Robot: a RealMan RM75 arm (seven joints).
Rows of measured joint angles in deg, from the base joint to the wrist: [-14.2 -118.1 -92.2 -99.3 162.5 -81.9 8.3]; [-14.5 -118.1 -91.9 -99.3 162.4 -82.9 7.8]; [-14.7 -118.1 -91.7 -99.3 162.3 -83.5 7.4]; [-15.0 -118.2 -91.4 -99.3 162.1 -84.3 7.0]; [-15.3 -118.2 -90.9 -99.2 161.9 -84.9 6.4]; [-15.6 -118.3 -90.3 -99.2 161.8 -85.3 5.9]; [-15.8 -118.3 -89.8 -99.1 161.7 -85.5 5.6]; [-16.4 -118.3 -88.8 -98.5 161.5 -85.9 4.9]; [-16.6 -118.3 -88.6 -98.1 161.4 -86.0 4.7]
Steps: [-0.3 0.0 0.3 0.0 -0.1 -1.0 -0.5]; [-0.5 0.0 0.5 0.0 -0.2 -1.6 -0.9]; [-0.8 -0.1 0.8 0.0 -0.4 -2.4 -1.3]; [-1.1 -0.1 1.3 0.1 -0.6 -3.0 -1.9]; [-1.4 -0.2 1.9 0.1 -0.7 -3.4 -2.4]; [-1.6 -0.2 2.4 0.2 -0.8 -3.6 -2.7]; [-2.2 -0.2 3.4 0.8 -1.0 -4.0 -3.4]; [-2.4 -0.2 3.6 1.2 -1.1 -4.1 -3.6]
